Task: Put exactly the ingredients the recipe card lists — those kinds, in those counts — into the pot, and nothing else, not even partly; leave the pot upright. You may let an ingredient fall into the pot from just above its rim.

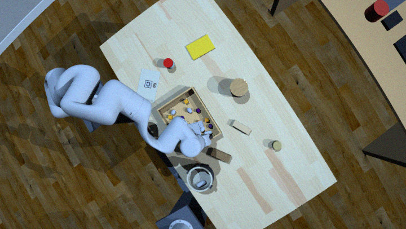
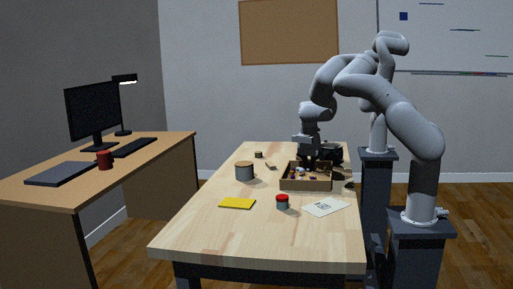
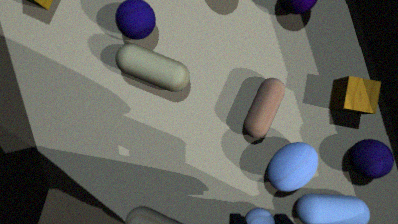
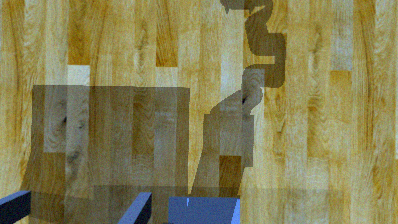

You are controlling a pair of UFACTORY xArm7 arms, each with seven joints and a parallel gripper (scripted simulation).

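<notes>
Right now the wooden crate is 100 mm to the left of my left hand and 10 mm below it. Also, from my left hand: brown block 120 mm to the right, 30 mm ahead, 10 mm below; wood-lidded canister 280 mm ahead, 80 mm to the left, 10 mm above; recipe card 340 mm to the left, 70 mm behind, 30 mm below.
</notes>
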